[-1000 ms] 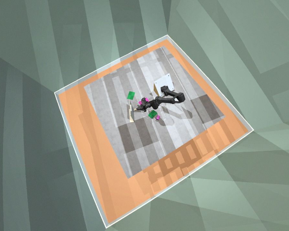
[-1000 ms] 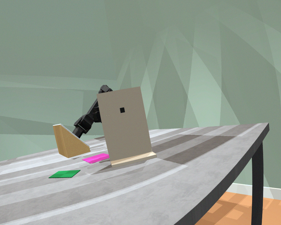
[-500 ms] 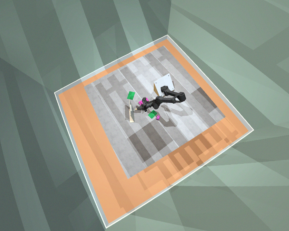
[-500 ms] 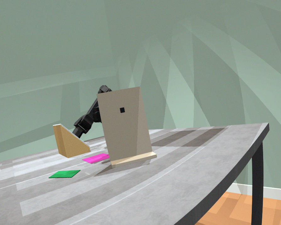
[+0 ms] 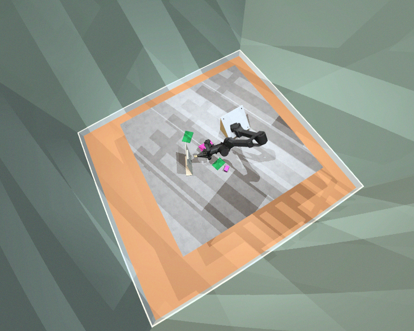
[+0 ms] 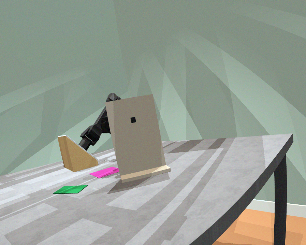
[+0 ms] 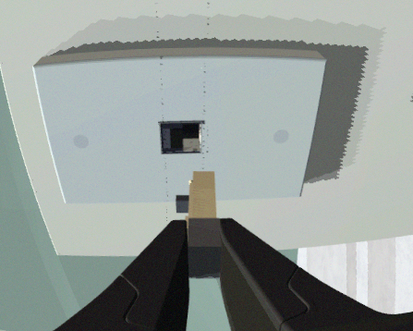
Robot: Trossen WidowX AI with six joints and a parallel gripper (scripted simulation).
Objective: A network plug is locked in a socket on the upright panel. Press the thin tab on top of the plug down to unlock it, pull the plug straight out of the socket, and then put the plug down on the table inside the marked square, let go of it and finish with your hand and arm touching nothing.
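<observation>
My gripper tip is now 12 cm past the magenta square, 10 cm to the left of it and 19 cm above it. From my gripper tip the other things lie so: tan network plug right at my gripper tip; beige panel 7 cm ahead, 2 cm to the right, 7 cm below.
</observation>
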